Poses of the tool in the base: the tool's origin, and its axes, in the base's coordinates. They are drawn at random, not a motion.
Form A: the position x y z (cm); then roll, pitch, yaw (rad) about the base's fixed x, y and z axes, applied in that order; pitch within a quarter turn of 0, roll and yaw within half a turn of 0.
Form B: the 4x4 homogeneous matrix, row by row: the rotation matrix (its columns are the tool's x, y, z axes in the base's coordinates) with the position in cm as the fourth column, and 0 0 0 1 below. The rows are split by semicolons. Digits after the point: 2 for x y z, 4 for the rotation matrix.
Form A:
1: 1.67, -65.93, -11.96, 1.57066, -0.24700, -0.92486
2: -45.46, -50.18, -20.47, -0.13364, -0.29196, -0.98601
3: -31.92, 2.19, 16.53, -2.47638, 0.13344, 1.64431
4: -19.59, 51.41, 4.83, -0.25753, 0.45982, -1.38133
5: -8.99, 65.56, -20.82, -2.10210, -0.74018, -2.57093
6: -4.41, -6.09, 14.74, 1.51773, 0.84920, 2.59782
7: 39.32, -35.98, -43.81, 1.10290, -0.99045, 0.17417
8: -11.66, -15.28, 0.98, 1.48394, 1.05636, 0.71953
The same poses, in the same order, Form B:
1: 0.5837, -0.1471, -0.7986, 1.67; -0.7743, 0.1953, -0.6019, -65.93; 0.2445, 0.9697, 0.0001, -11.96; 0, 0, 0, 1
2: 0.5287, 0.8476, -0.0464, -45.46; -0.7985, 0.5151, 0.3114, -50.18; 0.2878, -0.1276, 0.9491, -20.47; 0, 0, 0, 1
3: -0.0728, 0.7907, -0.6079, -31.92; 0.9884, -0.0241, -0.1497, 2.19; -0.1330, -0.6117, -0.7798, 16.53; 0, 0, 0, 1
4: 0.1688, 0.9284, 0.3310, -19.59; -0.8801, 0.2931, -0.3735, 51.41; -0.4438, -0.2282, 0.8666, 4.83; 0, 0, 0, 1
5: -0.6214, -0.7630, 0.1782, -8.99; -0.3988, 0.1123, -0.9101, 65.56; 0.6744, -0.6366, -0.3741, -20.82; 0, 0, 0, 1
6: -0.5653, -0.6690, 0.4826, -4.41; 0.3418, 0.3425, 0.8752, -6.09; -0.7508, 0.6597, 0.0350, 14.74; 0, 0, 0, 1
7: 0.5400, -0.8133, -0.2168, 39.32; 0.0950, 0.3148, -0.9444, -35.98; 0.8363, 0.4894, 0.2473, -43.81; 0, 0, 0, 1
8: 0.3701, 0.5951, 0.7133, -11.66; 0.3243, 0.6368, -0.6995, -15.28; -0.8706, 0.4902, 0.0427, 0.98; 0, 0, 0, 1
